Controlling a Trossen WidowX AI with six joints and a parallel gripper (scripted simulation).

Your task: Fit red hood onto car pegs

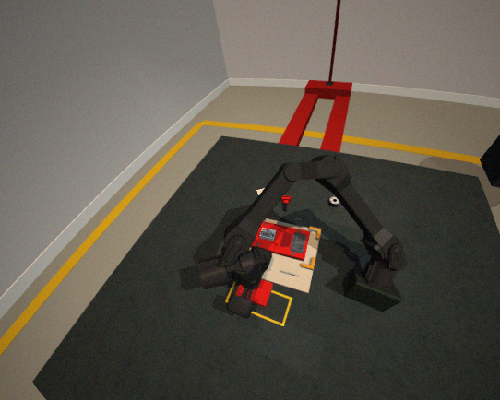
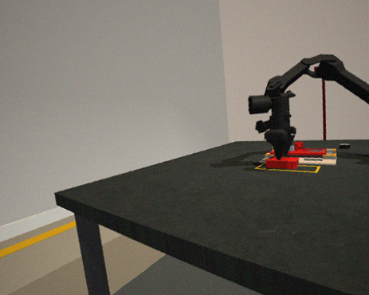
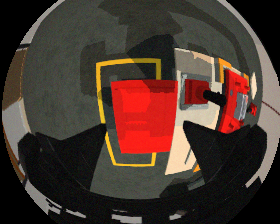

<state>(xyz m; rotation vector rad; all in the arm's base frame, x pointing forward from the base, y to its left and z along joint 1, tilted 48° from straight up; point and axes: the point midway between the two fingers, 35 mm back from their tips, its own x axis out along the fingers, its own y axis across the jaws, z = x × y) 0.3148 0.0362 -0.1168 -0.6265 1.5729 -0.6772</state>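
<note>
My gripper tip is now 1 cm above the red hood. From my gripper tip the other things lie so: dark ring (17 cm behind, 42 cm to the right, 2 cm below); then beige jig plate (2 cm behind, 17 cm to the right, 2 cm below); then grey engine block (3 cm ahead, 19 cm to the right, 1 cm below).
</note>
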